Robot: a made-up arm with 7 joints.
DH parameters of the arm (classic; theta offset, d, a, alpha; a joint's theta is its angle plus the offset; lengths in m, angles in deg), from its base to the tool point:
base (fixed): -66.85 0 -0.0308 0
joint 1: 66.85 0.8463 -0.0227 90
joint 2: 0 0.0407 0.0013 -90
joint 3: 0 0.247 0.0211 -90
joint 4: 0 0.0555 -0.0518 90
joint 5: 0 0.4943 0.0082 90
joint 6: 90 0.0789 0.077 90
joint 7: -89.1 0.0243 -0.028 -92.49
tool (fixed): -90.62 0.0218 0 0
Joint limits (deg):
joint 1: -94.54..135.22
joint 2: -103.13..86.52
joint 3: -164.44..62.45
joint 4: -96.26..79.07
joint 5: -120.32..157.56
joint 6: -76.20..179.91
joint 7: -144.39..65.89
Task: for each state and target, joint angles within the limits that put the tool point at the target. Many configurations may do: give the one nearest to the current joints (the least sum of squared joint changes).
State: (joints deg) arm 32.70 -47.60 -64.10 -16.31 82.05 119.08 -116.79
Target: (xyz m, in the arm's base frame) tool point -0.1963 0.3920 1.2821
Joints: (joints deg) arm 63.06 -45.04 -77.20 -55.32 74.66 114.82 -118.76
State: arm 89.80 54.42 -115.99 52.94 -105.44 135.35 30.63
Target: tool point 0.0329 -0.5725 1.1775
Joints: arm 48.33 46.96 -114.17 71.33 -109.49 160.95 15.07
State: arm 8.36 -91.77 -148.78 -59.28 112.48 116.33 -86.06
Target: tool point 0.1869 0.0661 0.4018
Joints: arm -8.56 -99.15 -164.44 -90.48 115.86 133.26 -87.17
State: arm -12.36 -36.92 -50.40 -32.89 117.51 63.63 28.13
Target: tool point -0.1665 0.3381 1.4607
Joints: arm -3.75 -11.26 -44.14 -61.89 115.94 63.62 28.41
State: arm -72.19 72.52 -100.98 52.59 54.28 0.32 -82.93
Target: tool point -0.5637 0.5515 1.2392
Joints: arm -80.03 58.73 -92.35 38.77 55.52 0.49 -83.30
